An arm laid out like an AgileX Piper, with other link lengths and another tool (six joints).
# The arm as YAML. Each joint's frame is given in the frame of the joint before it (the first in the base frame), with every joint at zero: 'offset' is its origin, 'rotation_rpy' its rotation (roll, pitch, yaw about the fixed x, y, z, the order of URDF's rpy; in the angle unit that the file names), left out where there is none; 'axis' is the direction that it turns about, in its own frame. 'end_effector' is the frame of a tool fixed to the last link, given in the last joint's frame.
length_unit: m
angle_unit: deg
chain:
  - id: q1
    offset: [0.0, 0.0, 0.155]
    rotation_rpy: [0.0, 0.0, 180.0]
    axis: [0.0, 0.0, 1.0]
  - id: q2
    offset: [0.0, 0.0, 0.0]
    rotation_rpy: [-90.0, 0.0, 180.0]
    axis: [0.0, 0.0, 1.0]
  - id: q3
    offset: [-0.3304, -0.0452, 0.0]
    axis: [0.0, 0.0, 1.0]
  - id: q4
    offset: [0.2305, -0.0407, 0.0]
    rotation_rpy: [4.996, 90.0, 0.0]
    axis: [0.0, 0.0, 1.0]
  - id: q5
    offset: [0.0, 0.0, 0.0]
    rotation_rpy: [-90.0, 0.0, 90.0]
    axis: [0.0, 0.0, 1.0]
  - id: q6
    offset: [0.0, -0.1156, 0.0]
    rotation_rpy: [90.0, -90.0, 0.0]
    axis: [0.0, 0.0, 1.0]
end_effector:
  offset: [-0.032, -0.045, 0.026]
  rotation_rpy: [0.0, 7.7, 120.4]
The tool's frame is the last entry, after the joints.
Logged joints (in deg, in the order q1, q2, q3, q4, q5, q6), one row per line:
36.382, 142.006, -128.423, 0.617, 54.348, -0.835
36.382, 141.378, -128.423, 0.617, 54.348, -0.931
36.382, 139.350, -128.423, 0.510, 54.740, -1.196
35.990, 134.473, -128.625, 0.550, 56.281, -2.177
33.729, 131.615, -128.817, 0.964, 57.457, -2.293
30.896, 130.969, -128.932, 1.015, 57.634, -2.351
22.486, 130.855, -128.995, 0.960, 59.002, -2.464
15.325, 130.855, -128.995, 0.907, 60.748, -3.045
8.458, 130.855, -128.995, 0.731, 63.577, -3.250
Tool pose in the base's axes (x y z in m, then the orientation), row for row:
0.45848, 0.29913, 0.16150, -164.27, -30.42, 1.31
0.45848, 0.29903, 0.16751, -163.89, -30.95, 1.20
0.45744, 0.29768, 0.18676, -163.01, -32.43, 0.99
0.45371, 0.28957, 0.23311, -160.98, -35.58, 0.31
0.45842, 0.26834, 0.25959, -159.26, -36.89, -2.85
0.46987, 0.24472, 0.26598, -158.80, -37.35, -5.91
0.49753, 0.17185, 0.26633, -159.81, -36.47, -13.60
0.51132, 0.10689, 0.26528, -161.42, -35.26, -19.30
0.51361, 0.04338, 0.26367, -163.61, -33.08, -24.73
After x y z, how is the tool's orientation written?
As angles about the fixed x, y, z axes (roll, pitch, yaw), in degrees.
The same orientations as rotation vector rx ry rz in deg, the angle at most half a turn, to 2 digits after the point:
-158.60, -7.77, -42.89
-158.08, -7.85, -43.55
-156.77, -8.17, -45.40
-153.86, -8.69, -49.31
-152.68, -5.51, -51.54
-152.91, -1.77, -52.99
-155.76, 9.37, -54.24
-158.29, 18.52, -54.23
-160.98, 28.14, -52.40

